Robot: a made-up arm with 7 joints.
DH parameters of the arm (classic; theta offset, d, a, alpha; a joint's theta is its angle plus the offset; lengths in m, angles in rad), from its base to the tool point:
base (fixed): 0 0.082 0.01 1.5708
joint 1: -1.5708 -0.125 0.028 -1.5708
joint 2: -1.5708 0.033 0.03 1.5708
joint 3: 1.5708 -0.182 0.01 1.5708
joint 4: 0 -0.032 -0.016 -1.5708
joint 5: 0 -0.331 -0.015 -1.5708
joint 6: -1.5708 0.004 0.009 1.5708
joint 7: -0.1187 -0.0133 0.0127 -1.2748
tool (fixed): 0.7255 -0.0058 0 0
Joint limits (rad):
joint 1: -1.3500..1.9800
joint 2: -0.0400..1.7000
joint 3: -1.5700..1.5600
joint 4: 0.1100..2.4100
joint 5: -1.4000..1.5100
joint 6: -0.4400..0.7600
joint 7: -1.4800..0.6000
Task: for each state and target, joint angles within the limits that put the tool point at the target. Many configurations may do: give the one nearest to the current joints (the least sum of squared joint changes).
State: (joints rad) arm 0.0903 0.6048 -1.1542 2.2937 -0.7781 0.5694 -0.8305
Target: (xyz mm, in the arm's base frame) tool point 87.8 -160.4 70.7
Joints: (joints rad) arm 0.1874 0.1341 -1.4961 2.3686 -0.7728 0.6199 -0.8549
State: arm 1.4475 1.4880 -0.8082 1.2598 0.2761 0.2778 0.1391
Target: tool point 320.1 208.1 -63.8
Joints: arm 0.9423 1.7000 -1.5700 2.0864 0.2752 0.0242 0.1593
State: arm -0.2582 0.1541 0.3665 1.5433 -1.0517 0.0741 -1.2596
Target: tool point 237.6 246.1 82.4
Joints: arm -0.1789 0.2349 0.6019 2.3885 -1.0421 0.0424 -1.2332
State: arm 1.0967 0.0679 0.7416 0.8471 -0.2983 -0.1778 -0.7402
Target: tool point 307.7 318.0 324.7
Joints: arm 1.4254 0.1009 0.5963 1.4212 -0.2797 -0.1695 -0.7203
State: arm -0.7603 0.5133 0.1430 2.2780 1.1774 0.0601 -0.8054
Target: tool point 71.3 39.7 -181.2
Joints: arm -1.2018 0.6255 -0.3084 2.3720 1.1608 0.0220 -0.7944
